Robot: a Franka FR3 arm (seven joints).
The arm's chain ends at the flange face. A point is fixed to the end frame.
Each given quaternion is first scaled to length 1.
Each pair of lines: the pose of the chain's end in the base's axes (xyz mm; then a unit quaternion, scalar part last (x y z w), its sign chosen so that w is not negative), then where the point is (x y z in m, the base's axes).
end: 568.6 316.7 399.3 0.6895 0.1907 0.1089 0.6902
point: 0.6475 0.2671 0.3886
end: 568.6 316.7 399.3 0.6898 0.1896 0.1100 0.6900
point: 0.6475 0.2671 0.3888
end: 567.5 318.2 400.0 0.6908 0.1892 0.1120 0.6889
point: 0.6466 0.2688 0.3895
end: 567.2 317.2 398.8 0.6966 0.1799 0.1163 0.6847
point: 0.6460 0.2674 0.3887
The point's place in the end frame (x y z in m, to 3 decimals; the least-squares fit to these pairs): 0.052 -0.003 0.078
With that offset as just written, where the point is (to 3 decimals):
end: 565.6 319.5 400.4 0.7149 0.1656 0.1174 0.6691
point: 0.643 0.269 0.389
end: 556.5 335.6 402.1 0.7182 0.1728 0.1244 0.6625
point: 0.635 0.286 0.389
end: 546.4 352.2 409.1 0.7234 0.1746 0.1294 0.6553
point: 0.626 0.304 0.396
